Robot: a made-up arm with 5 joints.
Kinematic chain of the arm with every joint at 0, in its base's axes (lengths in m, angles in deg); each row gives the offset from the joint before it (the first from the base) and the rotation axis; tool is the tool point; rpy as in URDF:
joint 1: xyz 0 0 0.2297 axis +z
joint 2: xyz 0 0 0 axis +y
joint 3: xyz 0.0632 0 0.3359 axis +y
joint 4: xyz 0.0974 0 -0.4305 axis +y
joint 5: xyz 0.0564 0 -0.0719 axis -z
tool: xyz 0 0 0 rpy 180 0 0
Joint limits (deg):
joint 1: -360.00..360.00
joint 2: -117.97..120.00
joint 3: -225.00..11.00
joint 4: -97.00..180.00
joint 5: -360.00..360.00
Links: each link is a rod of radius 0.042 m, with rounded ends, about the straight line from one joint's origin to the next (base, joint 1, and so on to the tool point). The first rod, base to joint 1, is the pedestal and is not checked.
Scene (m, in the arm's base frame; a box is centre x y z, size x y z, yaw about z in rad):
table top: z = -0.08
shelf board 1: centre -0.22 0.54 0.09 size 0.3 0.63 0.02 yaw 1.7
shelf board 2: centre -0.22 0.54 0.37 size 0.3 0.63 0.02 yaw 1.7
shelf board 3: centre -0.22 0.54 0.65 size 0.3 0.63 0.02 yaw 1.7
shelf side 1: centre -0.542 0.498 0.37 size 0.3 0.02 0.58 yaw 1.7
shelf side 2: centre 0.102 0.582 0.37 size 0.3 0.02 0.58 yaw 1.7
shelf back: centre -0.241 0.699 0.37 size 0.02 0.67 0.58 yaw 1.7
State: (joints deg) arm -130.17 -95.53 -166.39 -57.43 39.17
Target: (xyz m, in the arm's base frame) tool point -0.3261 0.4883 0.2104
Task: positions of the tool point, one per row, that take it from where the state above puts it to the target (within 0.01 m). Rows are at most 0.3 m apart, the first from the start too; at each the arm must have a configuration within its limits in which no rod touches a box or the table.
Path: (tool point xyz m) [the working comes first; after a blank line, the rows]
Joints at the target: -236.26 26.21 -55.78 -43.89 39.17
Straight joint move there: touches shelf board 2, shelf board 3.

1: 0.5975 0.5127 0.3868
2: 0.5957 0.3641 0.6263
3: 0.4905 0.2005 0.8167
4: 0.2998 0.0694 0.9315
5: 0.0655 0.0044 0.9568
6: -0.1588 0.0149 0.8935
7: -0.3246 0.0843 0.7571
8: -0.4012 0.1766 0.5750
9: -0.3849 0.2496 0.3813
10: -0.2977 0.2695 0.2104
11: -0.3192 0.3407 0.2136
12: -0.3289 0.4143 0.2135
13: -0.3261 0.4883 0.2104

